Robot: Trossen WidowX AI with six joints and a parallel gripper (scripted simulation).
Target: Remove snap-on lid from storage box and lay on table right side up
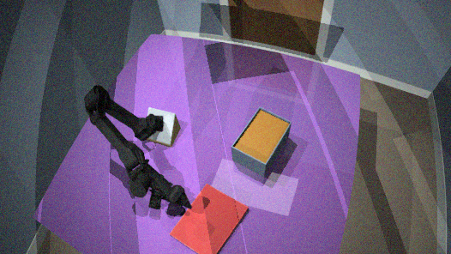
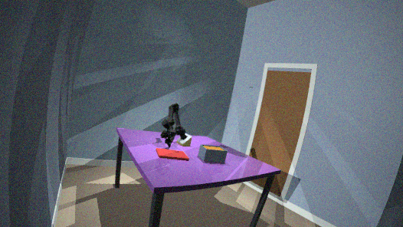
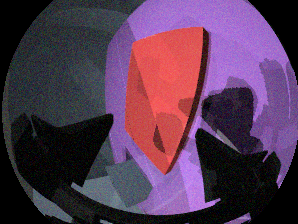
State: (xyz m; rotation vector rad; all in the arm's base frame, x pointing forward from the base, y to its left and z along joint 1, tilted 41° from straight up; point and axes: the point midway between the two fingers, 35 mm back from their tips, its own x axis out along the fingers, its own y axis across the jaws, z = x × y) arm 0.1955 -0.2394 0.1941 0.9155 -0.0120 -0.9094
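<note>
The red lid lies 80 mm ahead of my gripper tip, 30 mm to the right of it and 50 mm below it. From my gripper tip the other things lie so: storage box: 220 mm ahead, 310 mm to the left, 10 mm below.
</note>
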